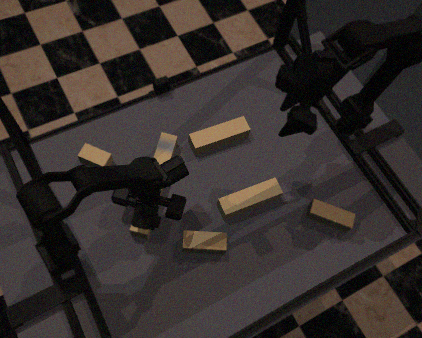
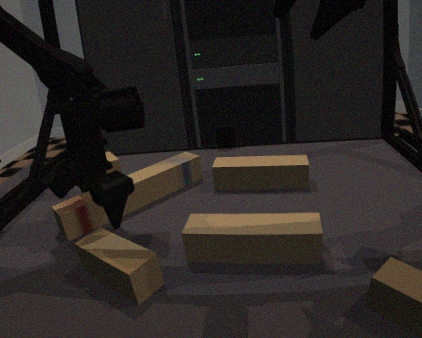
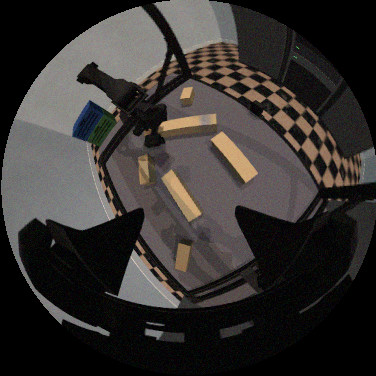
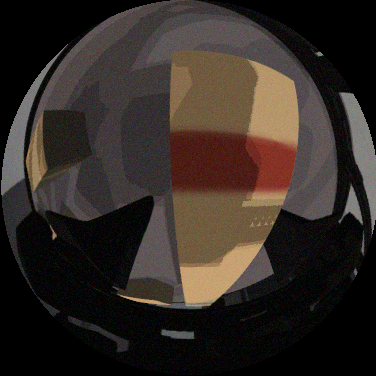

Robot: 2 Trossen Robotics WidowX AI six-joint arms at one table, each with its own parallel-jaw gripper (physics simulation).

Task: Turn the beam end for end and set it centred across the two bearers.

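Seen in the pictures: left gripper, fingertip midpoint: (image 1: 280,122) (image 2: 297,29) (image 3: 189,211); right gripper, fingertip midpoint: (image 2: 105,218) (image 3: 165,133) (image 4: 202,201); left arm's base, link origin: (image 1: 346,126); right arm's base, link origin: (image 1: 62,260).
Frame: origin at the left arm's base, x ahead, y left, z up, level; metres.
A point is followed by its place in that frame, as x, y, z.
Observation:
The beam (image 1: 166,144) {0.539, -0.171, 0.031} (image 2: 165,181) {0.559, -0.114, 0.009} (image 3: 190,126) {0.559, -0.113, 0.028} (image 4: 215,110) is a long wooden bar with a red band near one end and a blue band near the other. It lies on the table. My right gripper (image 1: 147,212) {0.657, -0.029, -0.019} (image 2: 89,210) (image 4: 202,201) {0.657, -0.029, -0.019} is open and low, its fingers on either side of the beam just by the red band; its arm hides part of the beam. One bearer (image 1: 220,134) {0.381, -0.133, 0.028} (image 2: 260,174) {0.380, -0.117, 0.011} (image 3: 234,157) {0.370, -0.137, 0.028} and the other bearer (image 1: 250,196) {0.400, 0.074, 0.028} (image 2: 252,246) {0.399, 0.098, 0.009} (image 3: 181,196) {0.388, 0.071, 0.028} lie apart, roughly parallel. My left gripper (image 1: 285,121) {0.323, 0.003, 0.265} (image 2: 297,26) {0.323, 0.003, 0.265} (image 3: 189,211) {0.323, 0.003, 0.265} is open and empty, high up.
Short wooden blocks lie around: one (image 1: 95,154) {0.728, -0.231, 0.025} (image 3: 187,96) {0.700, -0.214, 0.025} beyond the beam, one (image 1: 205,241) {0.573, 0.130, 0.031} (image 2: 117,262) {0.556, 0.154, 0.031} (image 3: 146,171) {0.550, 0.120, 0.031} near the beam's red end, and one (image 1: 332,214) {0.221, 0.221, 0.025} (image 2: 400,285) {0.247, 0.205, 0.025} (image 3: 183,257) {0.216, 0.211, 0.025} off the near bearer's end. Dark frame rails edge the table.

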